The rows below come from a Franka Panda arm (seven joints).
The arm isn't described. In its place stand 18 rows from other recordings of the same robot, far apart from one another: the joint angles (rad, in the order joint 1, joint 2, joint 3, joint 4, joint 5, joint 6, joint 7), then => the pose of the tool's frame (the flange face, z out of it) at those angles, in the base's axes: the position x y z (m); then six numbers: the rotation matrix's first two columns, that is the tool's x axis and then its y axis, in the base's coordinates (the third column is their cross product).
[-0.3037, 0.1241, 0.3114, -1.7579, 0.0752, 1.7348, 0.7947] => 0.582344, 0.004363, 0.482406, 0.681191, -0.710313, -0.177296, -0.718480, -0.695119, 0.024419
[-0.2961, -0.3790, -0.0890, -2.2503, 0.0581, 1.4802, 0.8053] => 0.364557, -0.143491, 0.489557, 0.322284, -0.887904, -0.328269, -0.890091, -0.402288, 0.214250
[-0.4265, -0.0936, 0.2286, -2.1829, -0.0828, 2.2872, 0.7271] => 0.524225, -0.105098, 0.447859, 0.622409, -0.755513, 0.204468, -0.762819, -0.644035, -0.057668
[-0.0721, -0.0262, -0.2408, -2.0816, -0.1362, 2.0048, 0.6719] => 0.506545, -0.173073, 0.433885, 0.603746, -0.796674, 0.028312, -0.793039, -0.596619, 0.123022
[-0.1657, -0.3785, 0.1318, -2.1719, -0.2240, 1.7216, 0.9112] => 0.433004, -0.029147, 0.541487, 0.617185, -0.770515, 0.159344, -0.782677, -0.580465, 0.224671
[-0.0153, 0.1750, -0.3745, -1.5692, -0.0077, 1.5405, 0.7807] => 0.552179, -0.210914, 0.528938, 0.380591, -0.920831, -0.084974, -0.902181, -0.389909, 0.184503
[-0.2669, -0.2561, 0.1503, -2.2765, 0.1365, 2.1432, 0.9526] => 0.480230, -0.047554, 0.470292, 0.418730, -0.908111, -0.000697, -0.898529, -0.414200, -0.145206
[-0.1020, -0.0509, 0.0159, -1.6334, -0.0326, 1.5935, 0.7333] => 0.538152, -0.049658, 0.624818, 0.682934, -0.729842, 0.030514, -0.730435, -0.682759, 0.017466
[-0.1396, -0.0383, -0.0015, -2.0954, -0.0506, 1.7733, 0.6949] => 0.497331, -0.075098, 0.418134, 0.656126, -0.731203, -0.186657, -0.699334, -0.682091, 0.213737
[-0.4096, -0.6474, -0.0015, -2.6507, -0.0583, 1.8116, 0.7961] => 0.295542, -0.134095, 0.427084, 0.364467, -0.926217, -0.096363, -0.910294, -0.376178, 0.172785
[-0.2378, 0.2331, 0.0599, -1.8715, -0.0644, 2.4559, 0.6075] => 0.634628, -0.116465, 0.427104, 0.680977, -0.665300, 0.306015, -0.651363, -0.741256, -0.162065
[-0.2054, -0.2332, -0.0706, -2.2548, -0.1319, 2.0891, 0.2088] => 0.463688, -0.139365, 0.465635, 0.910590, -0.404714, 0.083858, -0.411271, -0.907383, 0.086671
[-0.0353, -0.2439, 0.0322, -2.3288, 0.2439, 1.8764, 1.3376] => 0.443809, 0.017138, 0.421423, 0.105599, -0.963311, -0.246741, -0.975633, -0.148355, 0.161649
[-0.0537, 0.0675, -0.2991, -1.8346, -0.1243, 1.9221, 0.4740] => 0.545694, -0.206413, 0.493002, 0.708726, -0.700931, 0.080017, -0.705103, -0.700045, 0.112989
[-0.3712, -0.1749, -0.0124, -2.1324, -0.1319, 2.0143, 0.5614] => 0.467296, -0.197208, 0.488740, 0.627529, -0.770935, 0.108933, -0.778504, -0.623396, 0.072856
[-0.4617, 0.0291, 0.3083, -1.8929, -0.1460, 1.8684, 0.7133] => 0.554298, -0.098362, 0.481694, 0.683614, -0.728617, 0.042301, -0.726662, -0.674083, 0.132571
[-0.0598, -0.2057, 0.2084, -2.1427, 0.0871, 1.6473, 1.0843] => 0.451945, 0.080290, 0.468918, 0.543462, -0.822087, -0.169770, -0.786968, -0.569345, 0.237754
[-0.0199, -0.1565, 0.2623, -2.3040, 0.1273, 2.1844, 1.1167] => 0.475715, 0.124164, 0.411498, 0.583447, -0.810861, -0.045754, -0.811924, -0.581027, -0.056456
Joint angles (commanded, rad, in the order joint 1, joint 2, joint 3, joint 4, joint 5, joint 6, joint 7), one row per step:
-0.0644 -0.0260 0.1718 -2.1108 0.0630 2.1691 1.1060
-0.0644 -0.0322 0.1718 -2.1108 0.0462 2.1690 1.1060
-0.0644 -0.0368 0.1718 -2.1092 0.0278 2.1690 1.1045
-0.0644 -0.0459 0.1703 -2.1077 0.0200 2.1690 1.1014
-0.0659 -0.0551 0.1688 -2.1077 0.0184 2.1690 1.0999
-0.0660 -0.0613 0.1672 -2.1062 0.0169 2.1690 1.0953
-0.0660 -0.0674 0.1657 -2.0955 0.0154 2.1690 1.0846
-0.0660 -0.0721 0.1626 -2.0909 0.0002 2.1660 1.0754
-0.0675 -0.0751 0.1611 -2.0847 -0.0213 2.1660 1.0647
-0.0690 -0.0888 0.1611 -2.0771 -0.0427 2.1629 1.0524
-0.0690 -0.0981 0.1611 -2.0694 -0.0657 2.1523 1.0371
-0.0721 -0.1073 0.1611 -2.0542 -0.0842 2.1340 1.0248
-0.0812 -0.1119 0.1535 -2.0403 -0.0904 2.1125 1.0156
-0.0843 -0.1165 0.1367 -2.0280 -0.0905 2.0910 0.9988
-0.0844 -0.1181 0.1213 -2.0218 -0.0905 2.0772 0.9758
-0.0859 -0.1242 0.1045 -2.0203 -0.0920 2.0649 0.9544
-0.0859 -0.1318 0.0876 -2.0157 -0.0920 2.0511 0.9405
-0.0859 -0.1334 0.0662 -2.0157 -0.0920 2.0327 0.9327
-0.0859 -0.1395 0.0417 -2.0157 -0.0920 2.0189 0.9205
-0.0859 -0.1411 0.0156 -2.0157 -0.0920 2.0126 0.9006
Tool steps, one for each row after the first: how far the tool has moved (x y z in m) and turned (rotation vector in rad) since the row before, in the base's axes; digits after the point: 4 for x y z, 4 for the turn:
-0.0006 -0.0006 0.0033 -0.0150 -0.0076 0.0082
-0.0001 -0.0006 0.0032 -0.0163 -0.0079 0.0104
-0.0006 -0.0010 0.0056 -0.0075 -0.0114 0.0053
-0.0009 -0.0016 0.0049 -0.0021 -0.0094 -0.0008
-0.0003 -0.0009 0.0040 -0.0020 -0.0079 0.0036
0.0014 -0.0006 0.0084 -0.0020 -0.0170 0.0099
0.0002 -0.0022 0.0045 -0.0148 -0.0076 0.0127
0.0010 -0.0023 0.0046 -0.0205 -0.0108 0.0169
-0.0008 -0.0014 0.0108 -0.0220 -0.0195 0.0195
-0.0010 -0.0008 0.0077 -0.0249 -0.0076 0.0236
-0.0005 -0.0024 0.0106 -0.0208 -0.0069 0.0147
0.0001 -0.0095 0.0072 -0.0083 0.0030 -0.0073
-0.0004 -0.0112 0.0064 -0.0029 0.0057 -0.0053
-0.0004 -0.0088 0.0026 -0.0032 0.0077 0.0059
-0.0018 -0.0103 0.0029 -0.0043 0.0063 0.0021
-0.0021 -0.0094 0.0050 -0.0013 0.0026 -0.0044
-0.0022 -0.0121 -0.0009 0.0011 0.0172 -0.0153
-0.0030 -0.0136 0.0019 0.0011 0.0085 -0.0136
-0.0019 -0.0144 0.0002 0.0010 0.0063 -0.0068

